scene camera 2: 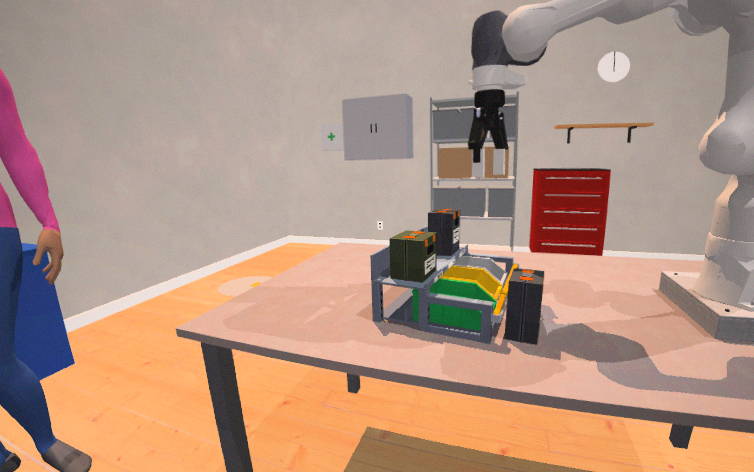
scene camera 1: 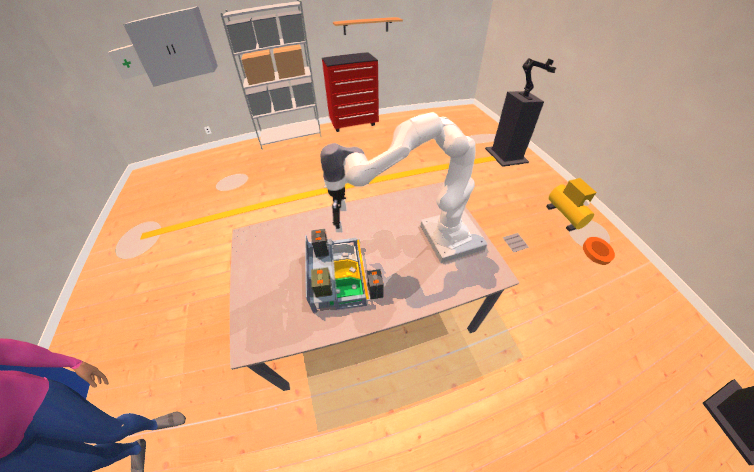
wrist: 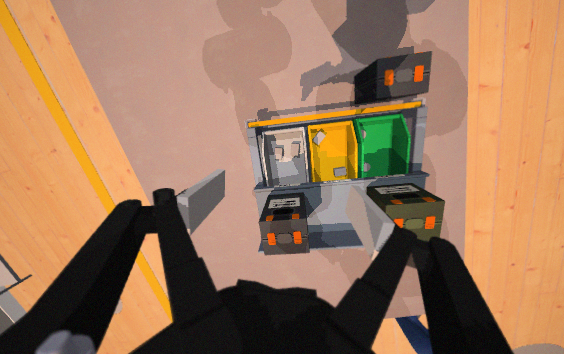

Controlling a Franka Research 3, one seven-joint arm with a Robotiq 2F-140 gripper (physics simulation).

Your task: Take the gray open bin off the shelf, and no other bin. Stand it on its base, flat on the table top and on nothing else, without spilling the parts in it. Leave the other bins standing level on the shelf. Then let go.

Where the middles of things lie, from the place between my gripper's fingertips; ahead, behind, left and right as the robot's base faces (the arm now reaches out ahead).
Now: hand 3 cm short of the gray open bin (wrist: 292, 169), 2 cm to the left of it and 28 cm above it. Round my hand: yellow bin (scene camera 2: 480, 276) (4 cm ahead, 9 cm to the left, 28 cm below); olive case (scene camera 2: 416, 251) (15 cm ahead, 20 cm to the left, 17 cm below); green bin (scene camera 2: 460, 317) (4 cm ahead, 20 cm to the left, 28 cm below).
